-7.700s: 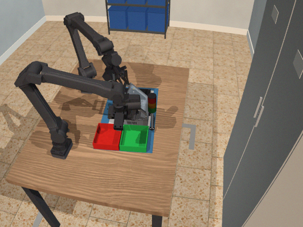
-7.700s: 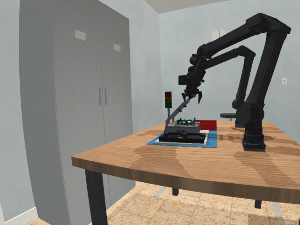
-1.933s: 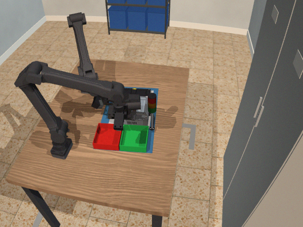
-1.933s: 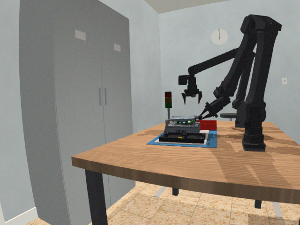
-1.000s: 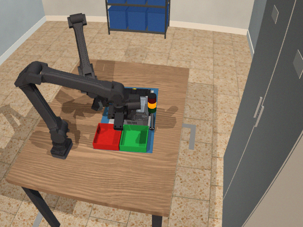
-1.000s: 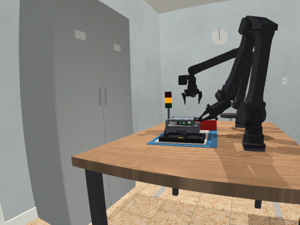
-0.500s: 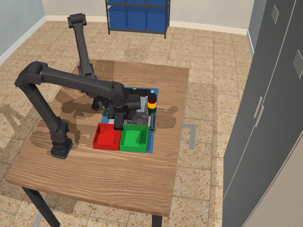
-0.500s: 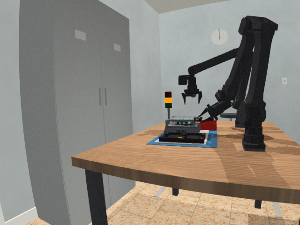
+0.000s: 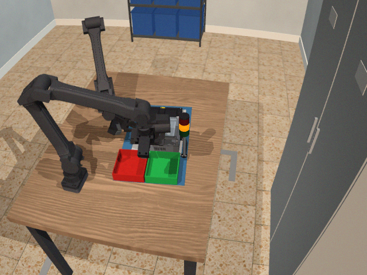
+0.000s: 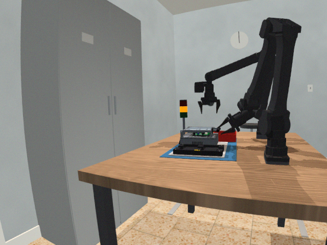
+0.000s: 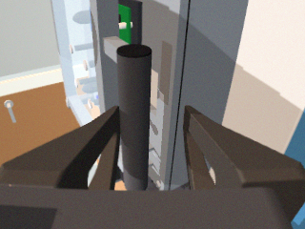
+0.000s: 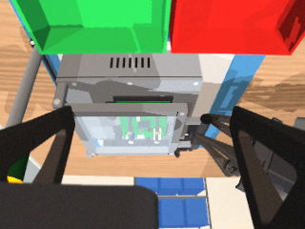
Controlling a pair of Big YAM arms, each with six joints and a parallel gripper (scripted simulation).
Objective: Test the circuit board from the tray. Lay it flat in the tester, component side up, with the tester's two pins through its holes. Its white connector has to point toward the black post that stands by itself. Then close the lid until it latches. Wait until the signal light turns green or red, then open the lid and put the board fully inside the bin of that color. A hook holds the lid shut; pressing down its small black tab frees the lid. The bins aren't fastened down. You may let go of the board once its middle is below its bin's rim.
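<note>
Right now my left hand is 7 cm to the right of the black hook and 3 cm short of it. From my left hand the other things lie so: green circuit board 9 cm ahead, 1 cm to the left, 1 cm below; red bin 19 cm to the right, 7 cm below, 1 cm behind; clear lid 10 cm ahead, 1 cm to the left.
</note>
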